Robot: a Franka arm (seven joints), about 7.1 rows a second.
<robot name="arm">
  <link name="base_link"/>
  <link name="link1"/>
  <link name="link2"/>
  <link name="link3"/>
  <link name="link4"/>
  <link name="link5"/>
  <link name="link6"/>
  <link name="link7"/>
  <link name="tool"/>
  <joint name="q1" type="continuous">
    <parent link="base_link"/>
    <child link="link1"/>
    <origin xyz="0 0 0.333" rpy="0 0 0"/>
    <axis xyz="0 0 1"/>
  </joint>
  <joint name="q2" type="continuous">
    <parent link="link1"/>
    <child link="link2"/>
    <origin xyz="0 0 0" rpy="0 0 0"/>
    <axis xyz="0 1 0"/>
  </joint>
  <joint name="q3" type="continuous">
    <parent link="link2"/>
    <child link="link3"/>
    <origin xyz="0 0 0.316" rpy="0 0 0"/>
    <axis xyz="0 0 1"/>
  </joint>
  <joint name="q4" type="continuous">
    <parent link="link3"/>
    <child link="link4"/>
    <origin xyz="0.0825 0 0" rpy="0 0 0"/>
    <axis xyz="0 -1 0"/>
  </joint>
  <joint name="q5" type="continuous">
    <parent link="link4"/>
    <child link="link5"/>
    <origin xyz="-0.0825 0 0.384" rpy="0 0 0"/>
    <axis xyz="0 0 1"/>
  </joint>
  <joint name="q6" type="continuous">
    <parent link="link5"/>
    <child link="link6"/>
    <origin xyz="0 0 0" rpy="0 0 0"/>
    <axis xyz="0 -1 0"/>
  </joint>
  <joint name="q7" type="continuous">
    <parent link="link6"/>
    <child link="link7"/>
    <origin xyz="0.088 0 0" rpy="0 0 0"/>
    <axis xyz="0 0 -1"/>
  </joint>
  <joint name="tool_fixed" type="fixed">
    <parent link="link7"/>
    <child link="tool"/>
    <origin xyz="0 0 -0.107" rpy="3.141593 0 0"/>
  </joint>
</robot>
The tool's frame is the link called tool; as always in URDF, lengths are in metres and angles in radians. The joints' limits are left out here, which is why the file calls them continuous.
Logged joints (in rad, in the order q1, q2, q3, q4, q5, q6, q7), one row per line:
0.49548, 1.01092, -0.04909, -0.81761, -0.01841, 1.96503, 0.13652
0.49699, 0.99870, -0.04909, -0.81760, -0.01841, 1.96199, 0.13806
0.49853, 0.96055, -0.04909, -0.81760, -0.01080, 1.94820, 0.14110
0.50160, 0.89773, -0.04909, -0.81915, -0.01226, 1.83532, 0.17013
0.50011, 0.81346, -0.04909, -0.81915, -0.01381, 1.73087, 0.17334
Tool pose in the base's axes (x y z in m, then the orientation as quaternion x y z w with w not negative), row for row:
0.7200, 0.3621, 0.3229, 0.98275, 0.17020, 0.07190, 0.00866
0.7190, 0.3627, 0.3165, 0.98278, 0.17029, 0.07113, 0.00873
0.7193, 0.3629, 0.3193, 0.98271, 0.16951, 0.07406, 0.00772
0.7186, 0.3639, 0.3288, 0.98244, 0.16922, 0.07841, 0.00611
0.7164, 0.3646, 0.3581, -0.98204, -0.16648, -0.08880, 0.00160
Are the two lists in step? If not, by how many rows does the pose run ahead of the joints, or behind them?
The pose runs 2 rows behind the joints: the pose in row i belongs to the joints in row i - 2.
